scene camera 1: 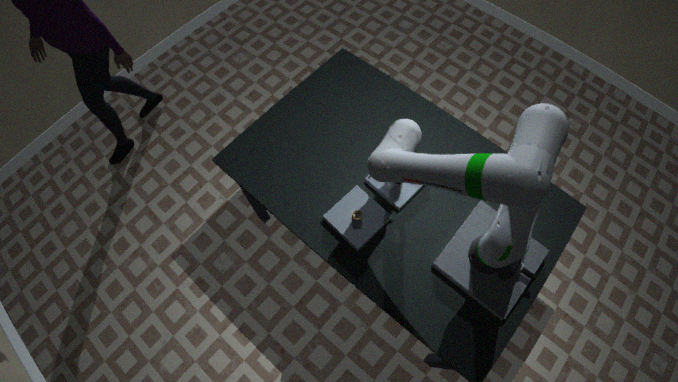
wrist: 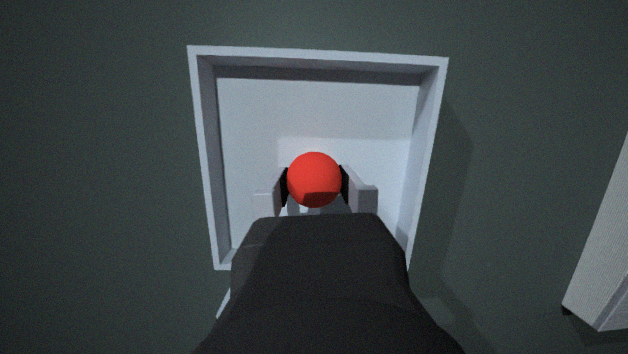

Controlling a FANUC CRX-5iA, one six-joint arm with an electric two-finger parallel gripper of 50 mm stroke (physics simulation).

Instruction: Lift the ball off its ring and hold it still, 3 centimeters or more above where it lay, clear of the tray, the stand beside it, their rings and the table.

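Places are measured from the arm's base along level axes (x up, y left, z back), in millimetres.
Pixels of known places: gripper, fingertip midpoint: [wrist: 313, 178]; arm's base, link origin: [scene camera 1: 487, 254].
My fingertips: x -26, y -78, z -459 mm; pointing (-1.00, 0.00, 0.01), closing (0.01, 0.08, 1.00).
Ahead of a thing's pixels: the offset from my fingertips to its top centre. "pt": to the spot under its first point. Level surfaces: height alone.
A red ball {dz +0, dx +36, dy -2 mm} [wrist: 314, 175] is between the two black finger pads in the wrist view, both pads against its sides. My gripper [wrist: 313, 178] is shut on it. The ball is over the pale, square, walled tray {dz +2, dx +7, dy -2 mm} [wrist: 320, 53] [scene camera 1: 413, 196]; its own ring is hidden beneath it, and I cannot tell whether it touches that ring. In the scene view the arm hides the ball and the fingers. The stand [scene camera 1: 340, 210] is a grey block beside the tray, with a small golden-brown ring {pt dz -21, dx +15, dy +252 mm} [scene camera 1: 357, 221] on top.
The dark table {dx -21 mm} [scene camera 1: 320, 115] carries the tray, the stand and the robot's grey base plate [scene camera 1: 462, 250]. A light ribbed block [wrist: 600, 270] shows at the right of the wrist view. A person [scene camera 1: 92, 65] is on the tiled floor at the upper left of the scene view.
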